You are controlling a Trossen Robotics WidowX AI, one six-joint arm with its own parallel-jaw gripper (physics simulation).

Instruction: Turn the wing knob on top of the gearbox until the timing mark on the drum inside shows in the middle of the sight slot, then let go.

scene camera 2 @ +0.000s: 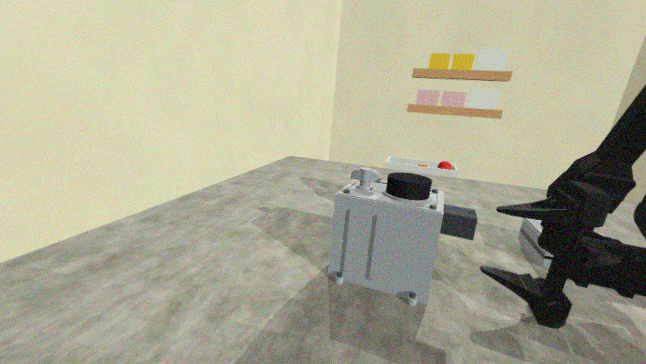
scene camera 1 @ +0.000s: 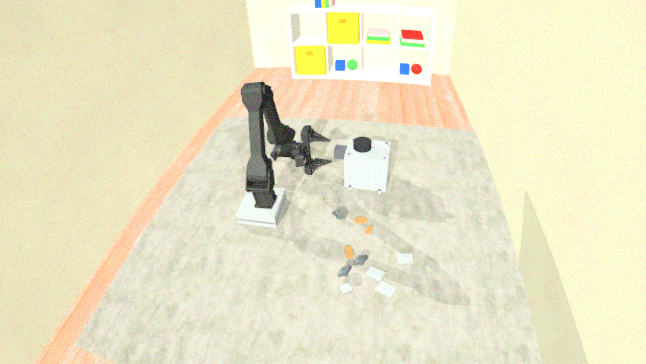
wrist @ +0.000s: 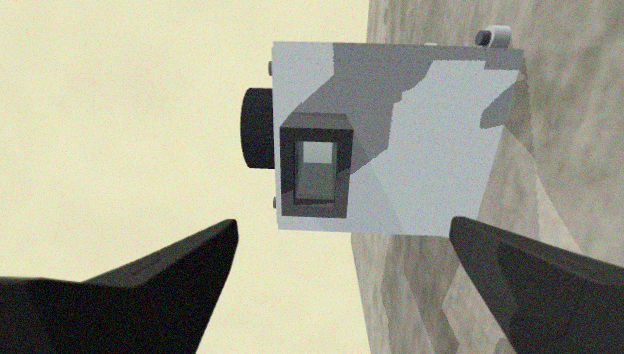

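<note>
The white gearbox stands upright on the mat. Its pale wing knob stands at the far left of the top in scene camera 2; I cannot make it out in scene camera 1. A black round cap sits beside it. The dark sight housing sticks out of the side facing me. Its slot shows a pale patch above grey; I cannot make out a timing mark. My gripper is open and empty, short of the housing.
Orange pieces, grey pieces and white squares lie on the mat in front of the gearbox. A white tray with a red ball lies behind it. A white shelf unit stands at the back.
</note>
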